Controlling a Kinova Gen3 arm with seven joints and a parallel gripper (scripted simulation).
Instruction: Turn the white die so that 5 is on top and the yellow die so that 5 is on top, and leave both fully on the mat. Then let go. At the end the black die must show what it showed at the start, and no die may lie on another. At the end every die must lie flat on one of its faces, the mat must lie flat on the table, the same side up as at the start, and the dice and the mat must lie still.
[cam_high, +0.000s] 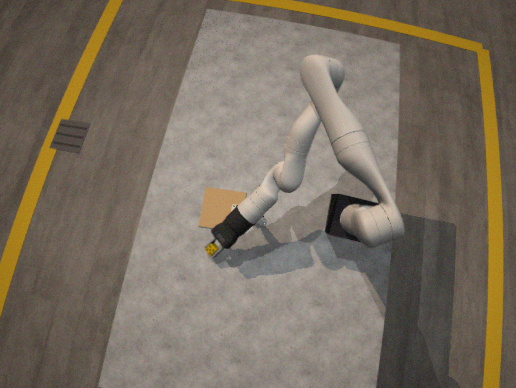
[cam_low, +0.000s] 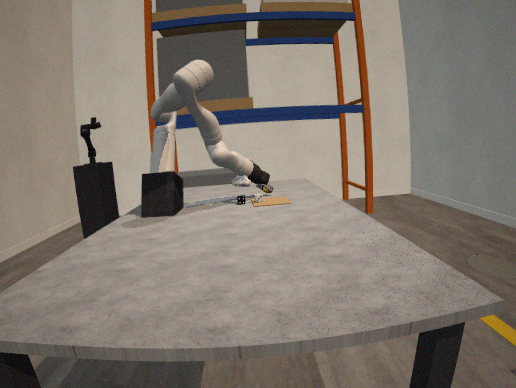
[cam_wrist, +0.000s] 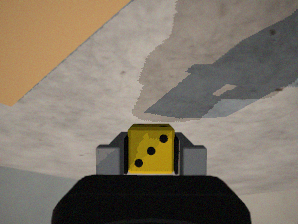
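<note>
Right now my hand is 150 mm to the left of the white die, 30 mm past it and 10 mm above it. From my hand the other things lie so: tan mat (140 mm to the right, 30 mm below, 10 mm ahead); black die (150 mm to the right, 100 mm behind, 20 mm below); yellow die (right at my hand).
</note>
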